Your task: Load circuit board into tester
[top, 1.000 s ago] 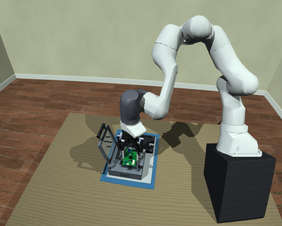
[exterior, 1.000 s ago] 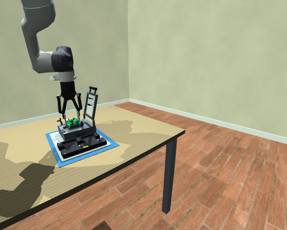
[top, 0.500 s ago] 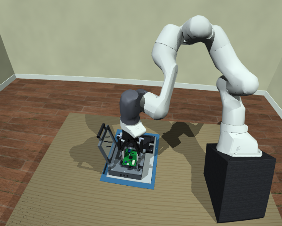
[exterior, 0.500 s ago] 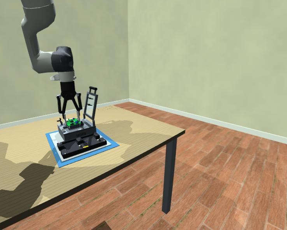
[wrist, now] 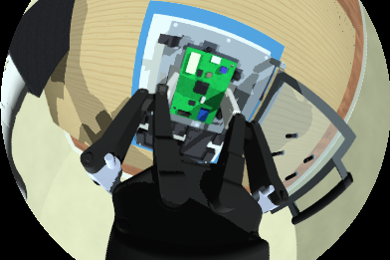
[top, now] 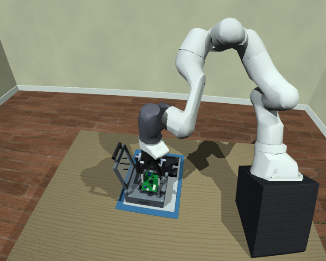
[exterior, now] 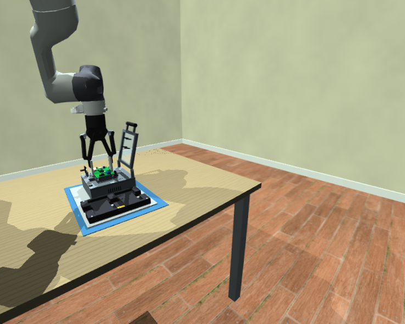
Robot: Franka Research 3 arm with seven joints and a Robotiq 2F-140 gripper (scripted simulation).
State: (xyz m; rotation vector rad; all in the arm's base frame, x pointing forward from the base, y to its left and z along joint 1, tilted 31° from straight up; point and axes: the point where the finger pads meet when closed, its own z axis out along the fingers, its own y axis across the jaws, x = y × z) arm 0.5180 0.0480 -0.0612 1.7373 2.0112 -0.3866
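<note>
Right now the green circuit board is 20 mm below my hand. Also, from my hand: lid (120 mm ahead, 10 mm to the left, 80 mm above).
</note>
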